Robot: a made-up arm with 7 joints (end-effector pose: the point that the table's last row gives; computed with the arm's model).
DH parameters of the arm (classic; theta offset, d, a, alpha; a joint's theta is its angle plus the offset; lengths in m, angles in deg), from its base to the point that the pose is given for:
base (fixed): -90 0.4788 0.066 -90
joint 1: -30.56 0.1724 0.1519 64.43
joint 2: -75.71 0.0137 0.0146 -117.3
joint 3: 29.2 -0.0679 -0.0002 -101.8
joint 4: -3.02 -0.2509 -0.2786 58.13
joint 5: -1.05 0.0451 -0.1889 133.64
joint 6: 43.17 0 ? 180
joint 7: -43.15 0.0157 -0.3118 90
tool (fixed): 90 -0.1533 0 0
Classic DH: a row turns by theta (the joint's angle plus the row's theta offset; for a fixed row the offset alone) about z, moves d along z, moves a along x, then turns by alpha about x.
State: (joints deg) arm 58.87 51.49 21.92 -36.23 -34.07 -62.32 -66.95
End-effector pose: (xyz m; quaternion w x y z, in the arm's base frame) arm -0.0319 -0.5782 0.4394 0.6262 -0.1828 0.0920 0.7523
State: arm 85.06 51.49 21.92 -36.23 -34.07 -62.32 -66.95
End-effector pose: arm -0.0319 -0.5082 0.2174 0.6513 -0.0362 -0.0808 0.7536
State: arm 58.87 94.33 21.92 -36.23 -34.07 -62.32 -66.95
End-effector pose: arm 0.2289 -0.6085 0.2813 0.4079 -0.2157 -0.1838 0.8679
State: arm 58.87 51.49 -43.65 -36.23 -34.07 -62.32 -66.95
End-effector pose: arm 0.3184 -0.5159 0.6634 0.1314 -0.3933 0.1969 0.8884
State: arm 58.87 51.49 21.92 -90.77 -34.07 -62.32 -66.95
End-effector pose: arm 0.0699 -0.5234 0.2238 0.6566 -0.4012 -0.2837 0.5721
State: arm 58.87 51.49 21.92 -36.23 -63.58 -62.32 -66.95
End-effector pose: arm 0.1071 -0.7019 0.3896 0.5541 -0.4252 0.0727 0.7119
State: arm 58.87 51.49 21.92 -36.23 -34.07 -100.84 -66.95
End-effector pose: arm -0.2584 -0.4849 0.7427 0.6514 0.0339 0.3350 0.6799
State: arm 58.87 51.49 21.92 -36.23 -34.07 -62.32 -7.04
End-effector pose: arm -0.0650 -0.4464 0.7586 0.6338 0.1542 0.4554 0.6059
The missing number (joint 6, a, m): 0.2889
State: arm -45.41 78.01 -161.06 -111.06 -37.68 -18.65 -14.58
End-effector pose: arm 0.0657 -0.0906 0.3612 0.6139 -0.5278 -0.3618 -0.4622
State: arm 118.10 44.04 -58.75 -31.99 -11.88 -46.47 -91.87
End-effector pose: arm 0.3970 -0.2580 0.2233 0.1614 -0.2317 -0.4105 0.8670
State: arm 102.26 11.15 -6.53 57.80 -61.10 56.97 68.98
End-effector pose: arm 0.4406 -0.0908 0.2240 0.0043 -0.2661 -0.6028 -0.7522
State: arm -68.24 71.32 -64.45 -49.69 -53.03 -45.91 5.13
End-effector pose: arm 0.2162 0.3371 0.5385 0.4839 0.3787 -0.7810 -0.1118
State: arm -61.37 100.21 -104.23 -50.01 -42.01 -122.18 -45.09
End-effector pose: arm -0.0001 0.6071 0.8091 0.7092 0.4479 -0.5421 -0.0510
